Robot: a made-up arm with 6 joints. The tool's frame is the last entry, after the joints. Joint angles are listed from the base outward.
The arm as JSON. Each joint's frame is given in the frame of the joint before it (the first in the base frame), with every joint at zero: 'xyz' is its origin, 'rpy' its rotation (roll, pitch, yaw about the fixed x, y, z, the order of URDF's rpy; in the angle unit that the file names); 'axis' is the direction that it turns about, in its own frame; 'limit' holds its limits. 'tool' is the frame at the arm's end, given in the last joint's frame.
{
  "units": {
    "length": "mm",
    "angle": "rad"
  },
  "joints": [
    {
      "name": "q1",
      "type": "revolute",
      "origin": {
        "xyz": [
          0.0,
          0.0,
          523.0
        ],
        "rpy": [
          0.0,
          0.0,
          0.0
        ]
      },
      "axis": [
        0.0,
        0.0,
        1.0
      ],
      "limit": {
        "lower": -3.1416,
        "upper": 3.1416
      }
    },
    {
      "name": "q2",
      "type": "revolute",
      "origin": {
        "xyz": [
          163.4,
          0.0,
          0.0
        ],
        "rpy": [
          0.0,
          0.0,
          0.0
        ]
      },
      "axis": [
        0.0,
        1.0,
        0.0
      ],
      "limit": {
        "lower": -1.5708,
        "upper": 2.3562
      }
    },
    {
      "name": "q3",
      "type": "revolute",
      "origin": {
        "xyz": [
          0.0,
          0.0,
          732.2
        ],
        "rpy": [
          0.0,
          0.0,
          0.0
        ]
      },
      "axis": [
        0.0,
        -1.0,
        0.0
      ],
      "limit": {
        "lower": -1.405,
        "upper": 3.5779
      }
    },
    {
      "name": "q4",
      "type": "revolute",
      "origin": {
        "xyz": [
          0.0,
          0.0,
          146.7
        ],
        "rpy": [
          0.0,
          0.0,
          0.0
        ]
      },
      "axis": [
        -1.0,
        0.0,
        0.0
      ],
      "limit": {
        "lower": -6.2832,
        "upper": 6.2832
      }
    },
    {
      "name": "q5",
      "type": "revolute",
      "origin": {
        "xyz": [
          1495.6,
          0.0,
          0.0
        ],
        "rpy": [
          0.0,
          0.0,
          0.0
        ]
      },
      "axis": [
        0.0,
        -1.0,
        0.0
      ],
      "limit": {
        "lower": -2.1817,
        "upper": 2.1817
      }
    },
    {
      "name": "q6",
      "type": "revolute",
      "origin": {
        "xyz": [
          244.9,
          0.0,
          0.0
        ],
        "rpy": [
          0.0,
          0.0,
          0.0
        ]
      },
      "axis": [
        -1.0,
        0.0,
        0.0
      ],
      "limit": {
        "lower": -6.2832,
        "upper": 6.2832
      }
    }
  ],
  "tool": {
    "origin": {
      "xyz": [
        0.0,
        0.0,
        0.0
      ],
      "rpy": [
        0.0,
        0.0,
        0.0
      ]
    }
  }
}
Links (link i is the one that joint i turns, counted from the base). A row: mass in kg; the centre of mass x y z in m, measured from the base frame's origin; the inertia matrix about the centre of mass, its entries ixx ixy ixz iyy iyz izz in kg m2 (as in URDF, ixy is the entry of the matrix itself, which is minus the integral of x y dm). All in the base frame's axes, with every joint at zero. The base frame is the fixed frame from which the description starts. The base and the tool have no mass.
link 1: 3.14; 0.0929 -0.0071 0.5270; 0.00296 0 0 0.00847 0 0.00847
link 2: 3.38; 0.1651 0.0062 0.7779; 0.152 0 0 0.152 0 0.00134
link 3: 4.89; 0.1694 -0.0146 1.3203; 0.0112 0 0 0.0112 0 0.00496
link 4: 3.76; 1.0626 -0.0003 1.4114; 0.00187 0 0 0.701 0 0.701
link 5: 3.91; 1.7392 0.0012 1.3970; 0.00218 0 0 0.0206 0 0.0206
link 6: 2.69; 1.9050 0.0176 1.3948; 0.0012 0 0 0.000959 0 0.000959
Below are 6 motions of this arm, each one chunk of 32 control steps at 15 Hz.
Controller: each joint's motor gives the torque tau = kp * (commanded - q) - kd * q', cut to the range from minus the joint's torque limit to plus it. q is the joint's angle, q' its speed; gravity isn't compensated. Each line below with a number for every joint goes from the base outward.
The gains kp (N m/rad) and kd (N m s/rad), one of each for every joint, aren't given. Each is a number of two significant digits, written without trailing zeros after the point. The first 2 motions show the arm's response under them.
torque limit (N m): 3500 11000 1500 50 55 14
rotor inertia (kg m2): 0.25 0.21 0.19 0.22 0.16 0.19
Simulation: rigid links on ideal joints. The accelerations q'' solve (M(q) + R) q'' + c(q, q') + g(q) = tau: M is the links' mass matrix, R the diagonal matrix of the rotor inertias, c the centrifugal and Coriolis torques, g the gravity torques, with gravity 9.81 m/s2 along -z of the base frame. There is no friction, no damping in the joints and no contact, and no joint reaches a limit. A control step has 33 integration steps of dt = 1/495 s. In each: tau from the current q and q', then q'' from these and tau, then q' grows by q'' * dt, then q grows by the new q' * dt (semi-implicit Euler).
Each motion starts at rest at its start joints. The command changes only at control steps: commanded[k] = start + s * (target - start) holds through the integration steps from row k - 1 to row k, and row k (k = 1, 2, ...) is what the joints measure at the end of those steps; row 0 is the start. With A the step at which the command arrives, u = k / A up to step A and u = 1 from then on. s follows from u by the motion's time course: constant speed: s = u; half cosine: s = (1 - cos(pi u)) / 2; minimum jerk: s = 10 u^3 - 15 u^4 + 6 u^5; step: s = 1 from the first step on.
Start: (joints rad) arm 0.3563 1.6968 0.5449 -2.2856 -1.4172 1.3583
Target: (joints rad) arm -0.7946 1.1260 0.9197 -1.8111 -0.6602 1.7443
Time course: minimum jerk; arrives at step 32
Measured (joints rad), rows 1 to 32:
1: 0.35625 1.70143 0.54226 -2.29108 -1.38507 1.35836
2: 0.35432 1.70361 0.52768 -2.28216 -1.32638 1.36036
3: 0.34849 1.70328 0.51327 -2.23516 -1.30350 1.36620
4: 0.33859 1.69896 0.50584 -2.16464 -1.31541 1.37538
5: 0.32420 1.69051 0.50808 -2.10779 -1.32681 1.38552
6: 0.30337 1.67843 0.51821 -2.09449 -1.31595 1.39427
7: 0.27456 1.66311 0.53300 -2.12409 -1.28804 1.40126
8: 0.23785 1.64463 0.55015 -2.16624 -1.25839 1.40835
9: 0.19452 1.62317 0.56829 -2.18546 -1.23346 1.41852
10: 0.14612 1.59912 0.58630 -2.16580 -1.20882 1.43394
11: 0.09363 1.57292 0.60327 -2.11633 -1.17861 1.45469
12: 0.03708 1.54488 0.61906 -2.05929 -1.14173 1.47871
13: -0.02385 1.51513 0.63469 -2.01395 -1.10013 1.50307
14: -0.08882 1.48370 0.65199 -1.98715 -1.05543 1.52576
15: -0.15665 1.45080 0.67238 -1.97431 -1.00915 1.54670
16: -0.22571 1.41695 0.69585 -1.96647 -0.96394 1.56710
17: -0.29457 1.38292 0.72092 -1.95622 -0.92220 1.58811
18: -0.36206 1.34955 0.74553 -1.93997 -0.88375 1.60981
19: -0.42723 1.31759 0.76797 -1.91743 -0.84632 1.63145
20: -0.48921 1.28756 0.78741 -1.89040 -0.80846 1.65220
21: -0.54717 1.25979 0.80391 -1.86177 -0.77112 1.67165
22: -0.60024 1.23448 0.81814 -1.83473 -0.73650 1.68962
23: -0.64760 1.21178 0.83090 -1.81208 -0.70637 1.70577
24: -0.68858 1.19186 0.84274 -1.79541 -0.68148 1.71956
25: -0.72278 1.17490 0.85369 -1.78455 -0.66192 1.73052
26: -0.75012 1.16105 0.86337 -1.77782 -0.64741 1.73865
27: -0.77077 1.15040 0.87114 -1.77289 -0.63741 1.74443
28: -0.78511 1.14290 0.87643 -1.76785 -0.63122 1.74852
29: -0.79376 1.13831 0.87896 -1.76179 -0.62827 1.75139
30: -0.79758 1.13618 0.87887 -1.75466 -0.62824 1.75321
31: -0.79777 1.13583 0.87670 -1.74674 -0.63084 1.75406
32: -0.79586 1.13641 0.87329 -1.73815 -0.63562 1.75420
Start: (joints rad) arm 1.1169 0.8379 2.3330 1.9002 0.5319 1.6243
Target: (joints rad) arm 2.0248 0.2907 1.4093 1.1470 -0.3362 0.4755
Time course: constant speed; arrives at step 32
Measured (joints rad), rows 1 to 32:
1: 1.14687 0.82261 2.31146 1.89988 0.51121 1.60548
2: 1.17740 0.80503 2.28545 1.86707 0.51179 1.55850
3: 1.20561 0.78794 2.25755 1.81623 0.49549 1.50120
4: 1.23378 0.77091 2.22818 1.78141 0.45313 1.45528
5: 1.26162 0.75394 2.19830 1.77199 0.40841 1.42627
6: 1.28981 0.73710 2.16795 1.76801 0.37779 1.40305
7: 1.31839 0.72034 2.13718 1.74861 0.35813 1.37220
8: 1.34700 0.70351 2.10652 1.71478 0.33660 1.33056
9: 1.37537 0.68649 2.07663 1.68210 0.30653 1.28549
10: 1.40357 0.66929 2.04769 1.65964 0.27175 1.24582
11: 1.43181 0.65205 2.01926 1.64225 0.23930 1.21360
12: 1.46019 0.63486 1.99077 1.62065 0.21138 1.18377
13: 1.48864 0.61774 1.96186 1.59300 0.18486 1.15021
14: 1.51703 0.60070 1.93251 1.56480 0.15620 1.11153
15: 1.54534 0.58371 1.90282 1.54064 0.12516 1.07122
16: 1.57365 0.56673 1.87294 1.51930 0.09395 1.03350
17: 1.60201 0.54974 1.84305 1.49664 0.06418 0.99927
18: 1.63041 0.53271 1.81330 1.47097 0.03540 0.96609
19: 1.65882 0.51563 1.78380 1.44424 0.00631 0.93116
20: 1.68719 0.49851 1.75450 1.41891 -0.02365 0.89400
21: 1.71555 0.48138 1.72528 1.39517 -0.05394 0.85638
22: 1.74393 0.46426 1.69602 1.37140 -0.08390 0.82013
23: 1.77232 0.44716 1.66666 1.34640 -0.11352 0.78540
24: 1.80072 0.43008 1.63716 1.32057 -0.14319 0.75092
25: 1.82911 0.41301 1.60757 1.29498 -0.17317 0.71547
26: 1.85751 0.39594 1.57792 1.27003 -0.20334 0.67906
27: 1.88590 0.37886 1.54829 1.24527 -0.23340 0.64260
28: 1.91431 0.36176 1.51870 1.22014 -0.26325 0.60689
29: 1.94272 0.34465 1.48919 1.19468 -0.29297 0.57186
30: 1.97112 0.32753 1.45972 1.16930 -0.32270 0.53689
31: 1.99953 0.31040 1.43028 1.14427 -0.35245 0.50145
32: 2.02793 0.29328 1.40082 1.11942 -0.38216 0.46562
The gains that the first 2 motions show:
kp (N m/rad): 9700 23000 2800 73 130 49
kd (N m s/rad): 240 380 120 1.1 2.5 0.75
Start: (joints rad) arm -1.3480 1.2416 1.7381 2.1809 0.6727 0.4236
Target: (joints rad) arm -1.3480 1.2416 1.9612 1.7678 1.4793 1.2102
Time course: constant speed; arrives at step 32
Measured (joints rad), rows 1 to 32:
1: -1.34885 1.24640 1.73546 2.17945 0.70705 0.43509
2: -1.34927 1.25077 1.72128 2.19289 0.77470 0.46344
3: -1.34792 1.25437 1.70740 2.22678 0.82961 0.49599
4: -1.34660 1.25613 1.70111 2.25446 0.86041 0.52098
5: -1.34708 1.25584 1.70540 2.24797 0.87845 0.53867
6: -1.34863 1.25401 1.71906 2.20904 0.89078 0.55786
7: -1.34944 1.25156 1.73802 2.16053 0.90081 0.58531
8: -1.34891 1.24946 1.75716 2.12094 0.91588 0.61921
9: -1.34778 1.24841 1.77214 2.09593 0.94140 0.65165
10: -1.34695 1.24859 1.78088 2.08513 0.97380 0.67650
11: -1.34681 1.24965 1.78411 2.08743 1.00529 0.69470
12: -1.34729 1.25099 1.78451 2.09910 1.03253 0.71233
13: -1.34809 1.25206 1.78517 2.11142 1.05755 0.73442
14: -1.34878 1.25257 1.78827 2.11405 1.08263 0.76114
15: -1.34900 1.25245 1.79466 2.10158 1.10755 0.78901
16: -1.34863 1.25186 1.80393 2.07643 1.13144 0.81509
17: -1.34797 1.25106 1.81490 2.04642 1.15486 0.83933
18: -1.34745 1.25035 1.82604 2.01989 1.17905 0.86353
19: -1.34734 1.24994 1.83600 2.00193 1.20422 0.88888
20: -1.34757 1.24991 1.84404 1.99310 1.22963 0.91478
21: -1.34791 1.25021 1.85018 1.99040 1.25487 0.93978
22: -1.34816 1.25065 1.85515 1.98934 1.28022 0.96330
23: -1.34823 1.25104 1.85997 1.98585 1.30596 0.98614
24: -1.34817 1.25124 1.86557 1.97756 1.33172 1.00971
25: -1.34808 1.25119 1.87240 1.96415 1.35696 1.03469
26: -1.34801 1.25094 1.88042 1.94689 1.38160 1.06063
27: -1.34796 1.25061 1.88915 1.92804 1.40615 1.08651
28: -1.34792 1.25031 1.89794 1.90995 1.43114 1.11166
29: -1.34789 1.25013 1.90626 1.89443 1.45660 1.13616
30: -1.34787 1.25010 1.91385 1.88219 1.48221 1.16051
31: -1.34788 1.25018 1.92075 1.87268 1.50763 1.18504
32: -1.34794 1.25031 1.92723 1.86441 1.53281 1.20973

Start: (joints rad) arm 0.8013 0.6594 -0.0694 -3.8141 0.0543 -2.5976
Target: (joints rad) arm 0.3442 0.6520 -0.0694 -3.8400 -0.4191 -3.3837
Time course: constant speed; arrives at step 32
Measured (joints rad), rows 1 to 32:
1: 0.79409 0.66388 -0.07603 -3.81747 0.05789 -2.61096
2: 0.77577 0.66663 -0.09733 -3.81788 0.06618 -2.64278
3: 0.75440 0.66895 -0.11837 -3.80636 0.06339 -2.67632
4: 0.73774 0.66963 -0.13035 -3.79244 0.04772 -2.69887
5: 0.72596 0.66868 -0.12988 -3.79355 0.03533 -2.71395
6: 0.71512 0.66692 -0.12072 -3.80950 0.02086 -2.73356
7: 0.70199 0.66527 -0.10951 -3.82391 -0.00627 -2.76371
8: 0.68622 0.66421 -0.10135 -3.82552 -0.03922 -2.79904
9: 0.66975 0.66386 -0.09837 -3.81928 -0.06375 -2.82957
10: 0.65464 0.66409 -0.10026 -3.81667 -0.07395 -2.85077
11: 0.64123 0.66461 -0.10519 -3.82079 -0.07466 -2.86680
12: 0.62830 0.66507 -0.11068 -3.82546 -0.07530 -2.88522
13: 0.61460 0.66523 -0.11455 -3.82574 -0.08306 -2.90993
14: 0.59995 0.66499 -0.11559 -3.82388 -0.09934 -2.93878
15: 0.58499 0.66442 -0.11392 -3.82491 -0.12045 -2.96710
16: 0.57036 0.66373 -0.11076 -3.82960 -0.14142 -2.99226
17: 0.55617 0.66313 -0.10775 -3.83401 -0.15926 -3.01519
18: 0.54213 0.66278 -0.10618 -3.83497 -0.17363 -3.03833
19: 0.52798 0.66267 -0.10643 -3.83381 -0.18571 -3.06290
20: 0.51368 0.66270 -0.10796 -3.83410 -0.19699 -3.08822
21: 0.49933 0.66271 -0.10985 -3.83718 -0.20866 -3.11295
22: 0.48502 0.66262 -0.11122 -3.84115 -0.22149 -3.13671
23: 0.47075 0.66240 -0.11165 -3.84353 -0.23570 -3.16029
24: 0.45649 0.66206 -0.11120 -3.84400 -0.25097 -3.18464
25: 0.44222 0.66170 -0.11028 -3.84418 -0.26670 -3.20994
26: 0.42793 0.66135 -0.10937 -3.84548 -0.28226 -3.23549
27: 0.41362 0.66108 -0.10885 -3.84785 -0.29720 -3.26048
28: 0.39930 0.66087 -0.10886 -3.85031 -0.31133 -3.28470
29: 0.38500 0.66071 -0.10927 -3.85223 -0.32484 -3.30859
30: 0.37074 0.66056 -0.10984 -3.85374 -0.33814 -3.33274
31: 0.35649 0.66038 -0.11029 -3.85532 -0.35170 -3.35735
32: 0.34223 0.66016 -0.11049 -3.85714 -0.36583 -3.38222

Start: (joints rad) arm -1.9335 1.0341 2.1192 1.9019 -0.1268 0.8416
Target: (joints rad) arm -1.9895 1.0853 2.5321 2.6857 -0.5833 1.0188
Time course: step
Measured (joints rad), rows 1 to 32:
1: -1.96978 1.12871 2.29307 2.28326 -0.23824 0.89921
2: -2.01631 1.10451 2.38199 2.80845 -0.57354 1.00689
3: -1.99409 1.07933 2.52647 2.91223 -0.71800 1.08477
4: -1.98206 1.06500 2.64716 2.86806 -0.74981 1.09901
5: -1.99202 1.06572 2.69253 2.78684 -0.83644 1.05295
6: -1.99111 1.07441 2.66419 2.72434 -0.85304 0.99937
7: -1.99055 1.08454 2.59541 2.69463 -0.70562 0.98470
8: -1.98928 1.09403 2.52379 2.66459 -0.51842 1.00586
9: -1.98780 1.10130 2.47164 2.62911 -0.44263 1.02804
10: -1.98812 1.10296 2.45132 2.60518 -0.47530 1.02642
11: -1.98952 1.09875 2.46534 2.60424 -0.54139 1.00731
12: -1.99011 1.09177 2.50203 2.63499 -0.60223 0.99559
13: -1.98996 1.08575 2.54241 2.69352 -0.65351 1.00614
14: -1.98967 1.08279 2.57048 2.74849 -0.69136 1.02958
15: -1.98943 1.08294 2.57898 2.76387 -0.70109 1.04433
16: -1.98947 1.08521 2.56963 2.73218 -0.67656 1.03861
17: -1.98967 1.08846 2.54985 2.67849 -0.63429 1.01958
18: -1.98967 1.09154 2.52862 2.63899 -0.59894 1.00397
19: -1.98950 1.09340 2.51362 2.63295 -0.58248 1.00243
20: -1.98934 1.09345 2.50912 2.65244 -0.58311 1.01232
21: -1.98926 1.09200 2.51477 2.67667 -0.59576 1.02303
22: -1.98931 1.08997 2.52638 2.69116 -0.61593 1.02644
23: -1.98950 1.08828 2.53833 2.69434 -0.63665 1.02276
24: -1.98968 1.08747 2.54611 2.69229 -0.64907 1.01793
25: -1.98970 1.08760 2.54778 2.69030 -0.64843 1.01692
26: -1.98959 1.08842 2.54409 2.68870 -0.63757 1.01952
27: -1.98946 1.08948 2.53759 2.68500 -0.62392 1.02191
28: -1.98940 1.09036 2.53129 2.67839 -0.61397 1.02115
29: -1.98943 1.09078 2.52741 2.67179 -0.61032 1.01796
30: -1.98948 1.09068 2.52681 2.66949 -0.61226 1.01543
31: -1.98952 1.09021 2.52895 2.67331 -0.61750 1.01582
32: -1.98952 1.08963 2.53247 2.68084 -0.62356 1.01859

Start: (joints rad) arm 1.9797 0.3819 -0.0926 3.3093 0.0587 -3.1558
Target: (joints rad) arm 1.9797 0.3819 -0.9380 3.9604 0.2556 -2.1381
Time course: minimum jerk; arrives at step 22
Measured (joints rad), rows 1 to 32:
1: 1.97968 0.38561 -0.10165 3.30934 0.05570 -3.15566
2: 1.97993 0.38843 -0.12530 3.31216 0.08525 -3.15113
3: 1.98007 0.39031 -0.15294 3.32242 0.13410 -3.13440
4: 1.97970 0.39095 -0.18105 3.34137 0.15307 -3.10247
5: 1.97931 0.39032 -0.20813 3.36749 0.14103 -3.05936
6: 1.97945 0.38880 -0.23643 3.39967 0.12287 -3.00973
7: 1.97990 0.38736 -0.27169 3.43822 0.11151 -2.95312
8: 1.98018 0.38680 -0.31928 3.48396 0.11068 -2.88531
9: 1.98020 0.38725 -0.38102 3.53622 0.12431 -2.80406
10: 1.98007 0.38836 -0.45471 3.59192 0.15136 -2.71281
11: 1.97984 0.38951 -0.53516 3.64670 0.18335 -2.61927
12: 1.97958 0.39019 -0.61578 3.69755 0.21120 -2.53060
13: 1.97947 0.39023 -0.69073 3.74455 0.23028 -2.44986
14: 1.97954 0.38975 -0.75650 3.78974 0.24036 -2.37640
15: 1.97963 0.38902 -0.81222 3.83392 0.24447 -2.30918
16: 1.97965 0.38832 -0.85857 3.87468 0.24698 -2.24950
17: 1.97963 0.38779 -0.89656 3.90738 0.25070 -2.20086
18: 1.97959 0.38747 -0.92661 3.92879 0.25573 -2.16649
19: 1.97957 0.38729 -0.94844 3.93956 0.26051 -2.14683
20: 1.97956 0.38712 -0.96159 3.94349 0.26310 -2.13913
21: 1.97957 0.38688 -0.96627 3.94496 0.26205 -2.13886
22: 1.97960 0.38649 -0.96414 3.94716 0.25685 -2.14139
23: 1.97968 0.38597 -0.95845 3.95168 0.24857 -2.14275
24: 1.97977 0.38556 -0.95274 3.95737 0.24088 -2.14120
25: 1.97981 0.38540 -0.94949 3.96071 0.23781 -2.13828
26: 1.97978 0.38549 -0.94945 3.95958 0.24006 -2.13678
27: 1.97971 0.38574 -0.95181 3.95539 0.24492 -2.13793
28: 1.97967 0.38599 -0.95495 3.95141 0.24918 -2.14048
29: 1.97966 0.38614 -0.95728 3.94985 0.25122 -2.14216
30: 1.97966 0.38613 -0.95794 3.95075 0.25098 -2.14182
31: 1.97968 0.38602 -0.95707 3.95277 0.24916 -2.14017
32: 1.97970 0.38588 -0.95546 3.95450 0.24680 -2.13881

